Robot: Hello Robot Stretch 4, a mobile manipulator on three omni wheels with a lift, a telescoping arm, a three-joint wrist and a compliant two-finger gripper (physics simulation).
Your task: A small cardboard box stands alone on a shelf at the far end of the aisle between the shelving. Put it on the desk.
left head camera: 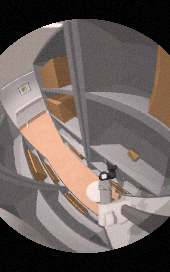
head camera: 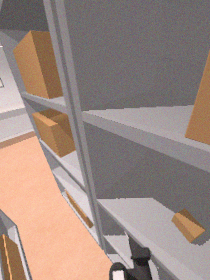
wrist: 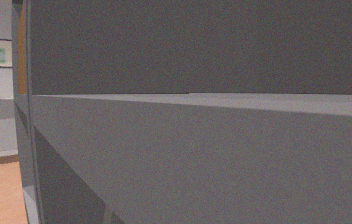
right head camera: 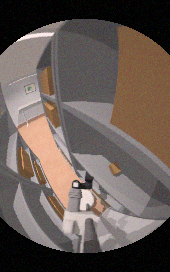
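Pixels of known places: robot's base, origin of its link: point(left head camera: 97, 190) point(right head camera: 81, 198).
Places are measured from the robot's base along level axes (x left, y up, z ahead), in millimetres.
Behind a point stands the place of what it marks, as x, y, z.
Note:
A small cardboard box point(head camera: 188, 226) @(-247, 1011, 286) point(left head camera: 132, 154) @(-240, 1011, 289) point(right head camera: 115, 169) @(-258, 1011, 281) sits alone, slightly angled, on a grey shelf point(head camera: 135, 207) @(-75, 961, 398) at the right. My gripper's black wrist joint point(head camera: 140, 253) @(-54, 985, 224) point(left head camera: 112, 171) @(-63, 935, 198) point(right head camera: 89, 180) @(-69, 935, 213) is left of and nearer than the box, apart from it, beside the shelf's front edge. The gripper's fingers do not show, so their opening is hidden. The wrist view shows a grey shelf edge point(wrist: 200, 145) close in front; the small box does not show there. A pale desk point(left head camera: 30, 104) point(right head camera: 30, 105) stands at the aisle's far end.
Large cardboard boxes point(head camera: 40, 65) point(left head camera: 161, 85) @(-104, 1526, 251) point(right head camera: 145, 85) @(-135, 1537, 218) stand on upper shelves. An upright shelf post point(head camera: 75, 120) point(left head camera: 80, 90) stands left of the small box's bay. The orange aisle floor point(head camera: 45, 200) @(998, -29, 1070) point(left head camera: 60, 155) @(824, -29, 814) runs between the shelving. A picture point(left head camera: 24, 88) @(2862, 1578, 3153) point(right head camera: 30, 88) @(2855, 1552, 3161) hangs on the far wall.

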